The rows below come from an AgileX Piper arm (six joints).
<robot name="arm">
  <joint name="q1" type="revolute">
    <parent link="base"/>
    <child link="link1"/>
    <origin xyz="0 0 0.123" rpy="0 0 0"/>
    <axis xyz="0 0 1"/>
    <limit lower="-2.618" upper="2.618"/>
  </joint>
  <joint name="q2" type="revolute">
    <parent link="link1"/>
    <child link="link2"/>
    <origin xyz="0 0 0" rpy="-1.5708 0 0"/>
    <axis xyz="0 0 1"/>
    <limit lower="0" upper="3.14"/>
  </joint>
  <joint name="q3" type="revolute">
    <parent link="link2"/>
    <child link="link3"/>
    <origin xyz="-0.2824 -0.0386 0" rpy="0 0 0"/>
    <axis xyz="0 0 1"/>
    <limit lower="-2.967" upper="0"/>
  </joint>
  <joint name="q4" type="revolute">
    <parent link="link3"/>
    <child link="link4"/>
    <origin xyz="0.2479 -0.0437 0" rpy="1.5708 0 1.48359"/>
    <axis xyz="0 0 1"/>
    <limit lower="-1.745" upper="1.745"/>
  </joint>
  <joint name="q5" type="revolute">
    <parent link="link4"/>
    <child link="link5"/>
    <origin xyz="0 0 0" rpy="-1.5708 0 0"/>
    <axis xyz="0 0 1"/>
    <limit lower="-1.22" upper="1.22"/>
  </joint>
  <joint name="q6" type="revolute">
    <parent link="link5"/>
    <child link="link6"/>
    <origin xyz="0 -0.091 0" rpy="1.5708 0 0"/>
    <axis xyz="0 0 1"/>
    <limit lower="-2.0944" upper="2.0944"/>
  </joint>
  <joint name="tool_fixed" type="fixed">
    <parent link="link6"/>
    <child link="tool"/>
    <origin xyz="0 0 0" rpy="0 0 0"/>
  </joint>
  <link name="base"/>
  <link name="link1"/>
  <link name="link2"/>
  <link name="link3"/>
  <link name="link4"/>
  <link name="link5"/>
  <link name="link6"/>
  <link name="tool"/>
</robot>
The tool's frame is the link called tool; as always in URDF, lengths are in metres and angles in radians.
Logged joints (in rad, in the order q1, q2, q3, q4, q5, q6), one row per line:
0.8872 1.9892 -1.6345 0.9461 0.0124 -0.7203
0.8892 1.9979 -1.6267 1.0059 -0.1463 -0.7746
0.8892 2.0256 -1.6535 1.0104 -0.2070 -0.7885
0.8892 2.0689 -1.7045 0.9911 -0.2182 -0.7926
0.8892 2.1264 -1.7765 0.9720 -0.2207 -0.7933
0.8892 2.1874 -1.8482 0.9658 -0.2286 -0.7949
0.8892 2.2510 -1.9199 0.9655 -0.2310 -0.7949
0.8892 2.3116 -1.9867 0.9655 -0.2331 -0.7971
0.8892 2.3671 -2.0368 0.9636 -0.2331 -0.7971
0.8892 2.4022 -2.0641 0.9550 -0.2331 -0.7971
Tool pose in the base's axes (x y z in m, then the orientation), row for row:
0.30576 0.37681 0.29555 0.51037 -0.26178 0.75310 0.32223
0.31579 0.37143 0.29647 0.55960 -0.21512 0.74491 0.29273
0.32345 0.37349 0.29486 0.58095 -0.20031 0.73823 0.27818
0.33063 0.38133 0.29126 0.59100 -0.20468 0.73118 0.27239
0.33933 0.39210 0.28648 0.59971 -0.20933 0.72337 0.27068
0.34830 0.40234 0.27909 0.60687 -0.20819 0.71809 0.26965
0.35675 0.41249 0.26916 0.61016 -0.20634 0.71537 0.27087
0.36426 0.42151 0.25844 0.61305 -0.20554 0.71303 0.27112
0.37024 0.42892 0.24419 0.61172 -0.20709 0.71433 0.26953
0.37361 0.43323 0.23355 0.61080 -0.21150 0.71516 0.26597
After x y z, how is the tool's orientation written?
As a quaternion, w x y z.
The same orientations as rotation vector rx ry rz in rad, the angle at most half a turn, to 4 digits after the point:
-0.6302 1.8131 0.7758
-0.5071 1.7561 0.6901
-0.4680 1.7249 0.6500
-0.4763 1.7013 0.6338
-0.4853 1.6771 0.6276
-0.4813 1.6600 0.6234
-0.4764 1.6515 0.6253
-0.4740 1.6442 0.6252
-0.4778 1.6481 0.6218
-0.4881 1.6506 0.6139

